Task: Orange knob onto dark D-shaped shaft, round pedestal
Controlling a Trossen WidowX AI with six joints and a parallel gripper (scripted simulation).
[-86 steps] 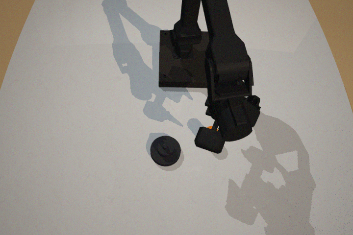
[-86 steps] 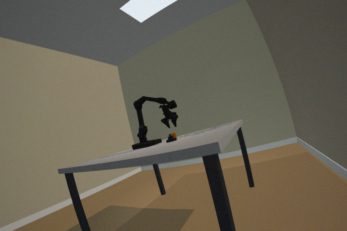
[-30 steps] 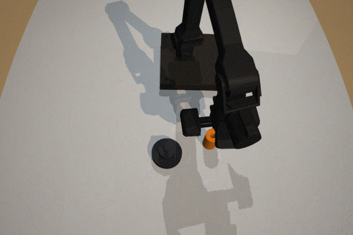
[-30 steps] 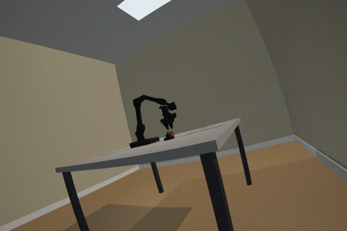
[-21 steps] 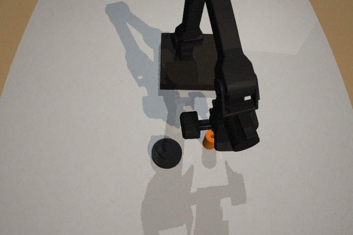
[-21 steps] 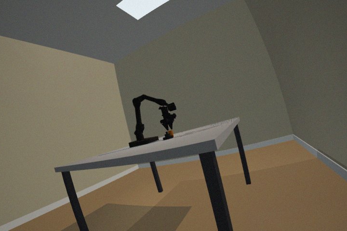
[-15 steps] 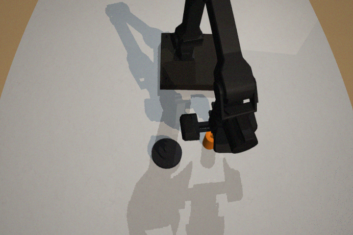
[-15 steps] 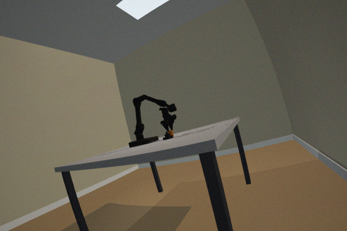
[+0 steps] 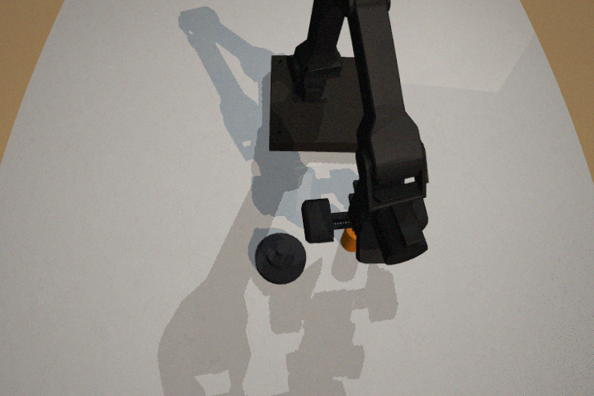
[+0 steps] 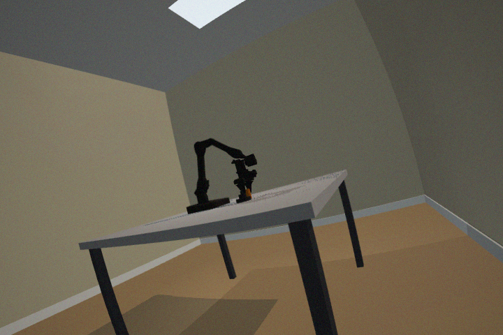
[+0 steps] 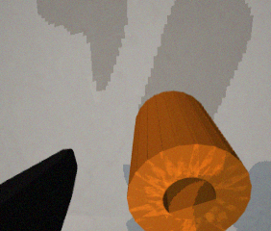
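My gripper tip is right at the orange knob. From my gripper tip the other things lie so: round dark pedestal (13 cm to the right, 3 cm ahead).
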